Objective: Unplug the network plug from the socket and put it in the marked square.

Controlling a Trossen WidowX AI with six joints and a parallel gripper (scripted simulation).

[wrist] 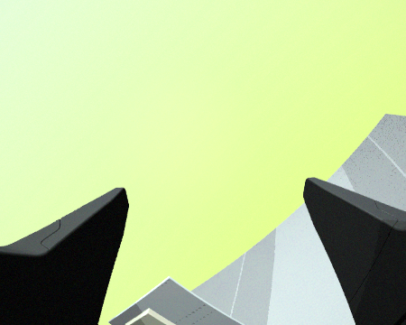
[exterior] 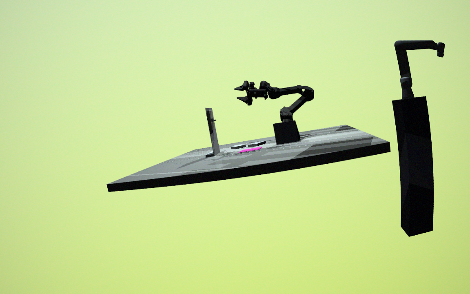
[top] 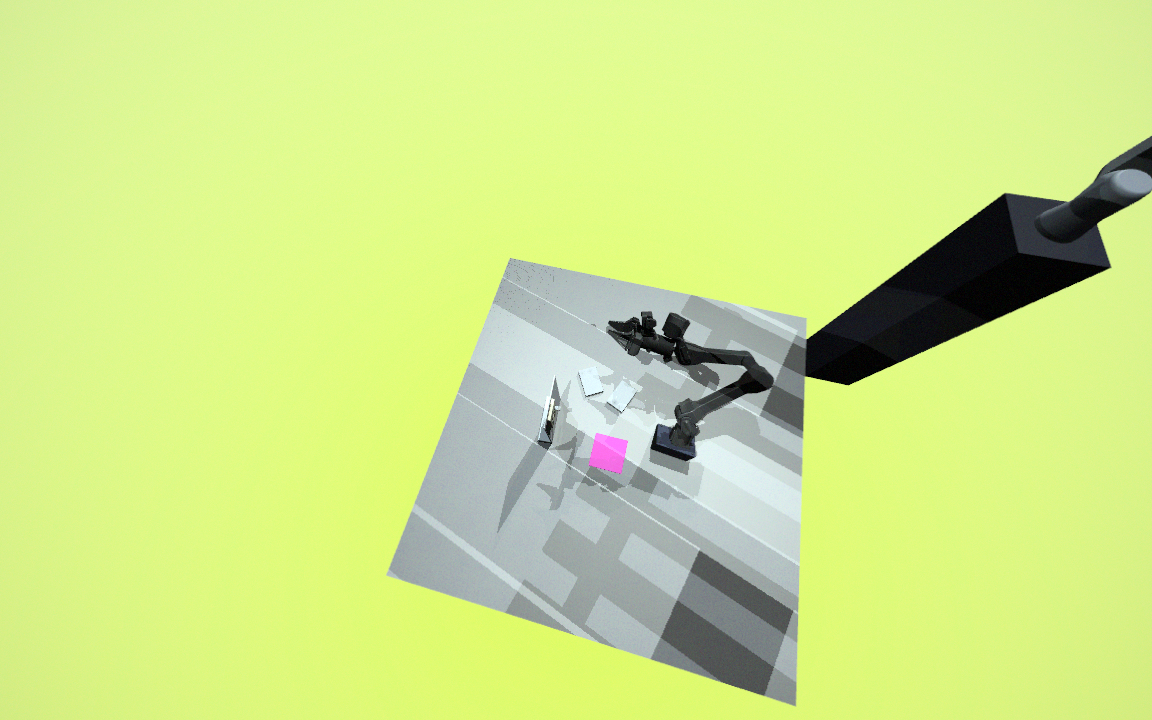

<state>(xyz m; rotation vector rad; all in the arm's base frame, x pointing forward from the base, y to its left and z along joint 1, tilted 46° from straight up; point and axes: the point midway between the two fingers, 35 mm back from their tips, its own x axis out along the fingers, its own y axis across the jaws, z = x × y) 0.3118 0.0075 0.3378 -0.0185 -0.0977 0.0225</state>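
Now: gripper tip 25 cm to the right of the grey network plug, 15 cm above it and 11 cm short of it. Round my gripper tip: upright panel (26 cm to the left, 23 cm below, 13 cm ahead); pink marked square (36 cm below, 32 cm to the left, 9 cm behind).
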